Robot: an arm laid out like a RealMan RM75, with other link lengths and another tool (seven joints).
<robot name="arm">
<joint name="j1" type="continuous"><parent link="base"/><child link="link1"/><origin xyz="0 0 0.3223"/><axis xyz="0 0 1"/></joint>
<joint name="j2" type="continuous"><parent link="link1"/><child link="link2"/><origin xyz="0 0 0"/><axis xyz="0 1 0"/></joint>
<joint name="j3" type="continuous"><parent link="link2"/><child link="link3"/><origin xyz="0 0 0.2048"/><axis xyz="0 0 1"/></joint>
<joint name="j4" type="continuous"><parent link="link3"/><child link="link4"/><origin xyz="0 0 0"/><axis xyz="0 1 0"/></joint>
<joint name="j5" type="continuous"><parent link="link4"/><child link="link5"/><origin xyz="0 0 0.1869"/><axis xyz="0 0 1"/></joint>
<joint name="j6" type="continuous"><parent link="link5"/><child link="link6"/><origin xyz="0 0 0"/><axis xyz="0 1 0"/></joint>
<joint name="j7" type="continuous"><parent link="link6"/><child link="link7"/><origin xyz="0 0 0.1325"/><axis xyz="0 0 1"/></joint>
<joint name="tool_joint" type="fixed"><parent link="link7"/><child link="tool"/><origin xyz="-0.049 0.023 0.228" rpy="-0.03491 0 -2.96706"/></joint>
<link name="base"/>
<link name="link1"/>
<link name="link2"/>
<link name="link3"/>
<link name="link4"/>
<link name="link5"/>
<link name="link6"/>
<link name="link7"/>
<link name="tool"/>
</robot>
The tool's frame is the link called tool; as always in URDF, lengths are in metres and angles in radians. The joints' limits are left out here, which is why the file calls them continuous.
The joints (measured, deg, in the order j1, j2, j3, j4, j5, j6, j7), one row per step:
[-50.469 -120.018 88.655 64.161 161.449 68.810 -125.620]
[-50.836 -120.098 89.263 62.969 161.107 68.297 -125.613]
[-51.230 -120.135 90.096 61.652 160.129 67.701 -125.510]
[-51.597 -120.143 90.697 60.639 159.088 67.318 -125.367]
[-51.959 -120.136 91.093 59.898 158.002 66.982 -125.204]
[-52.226 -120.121 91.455 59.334 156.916 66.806 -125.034]
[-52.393 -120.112 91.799 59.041 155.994 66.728 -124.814]
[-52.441 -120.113 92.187 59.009 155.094 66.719 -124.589]
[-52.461 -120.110 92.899 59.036 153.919 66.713 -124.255]
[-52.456 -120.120 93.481 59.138 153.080 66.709 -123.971]
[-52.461 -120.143 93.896 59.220 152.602 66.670 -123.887]
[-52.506 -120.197 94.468 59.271 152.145 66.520 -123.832]
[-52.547 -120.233 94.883 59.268 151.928 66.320 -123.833]
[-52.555 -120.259 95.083 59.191 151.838 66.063 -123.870]
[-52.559 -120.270 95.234 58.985 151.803 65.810 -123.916]
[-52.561 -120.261 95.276 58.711 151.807 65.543 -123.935]
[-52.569 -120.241 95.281 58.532 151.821 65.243 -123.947]
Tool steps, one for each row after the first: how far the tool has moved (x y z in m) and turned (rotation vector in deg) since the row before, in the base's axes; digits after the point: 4 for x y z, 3 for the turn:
[-0.0020 -0.0025 -0.0043 -0.647 0.275 0.081]
[-0.0008 -0.0043 -0.0069 -1.030 -0.035 0.077]
[0.0004 -0.0041 -0.0061 -0.930 -0.218 0.105]
[0.0022 -0.0031 -0.0056 -0.763 -0.459 0.021]
[0.0020 -0.0036 -0.0052 -0.772 -0.466 0.090]
[0.0022 -0.0031 -0.0042 -0.695 -0.381 -0.050]
[0.0027 -0.0031 -0.0040 -0.686 -0.409 -0.142]
[0.0033 -0.0044 -0.0053 -1.004 -0.399 -0.328]
[0.0027 -0.0032 -0.0039 -0.765 -0.258 -0.355]
[0.0018 -0.0019 -0.0025 -0.432 -0.160 -0.229]
[0.0022 -0.0018 -0.0029 -0.458 -0.108 -0.366]
[0.0013 -0.0006 -0.0017 -0.217 -0.026 -0.292]
[0.0006 0.0002 -0.0010 -0.008 -0.072 -0.130]
[-0.0005 0.0001 -0.0006 0.024 0.007 0.001]
[-0.0010 0.0004 -0.0002 0.096 0.011 0.074]
[-0.0002 0.0011 0.0000 0.168 -0.057 -0.024]

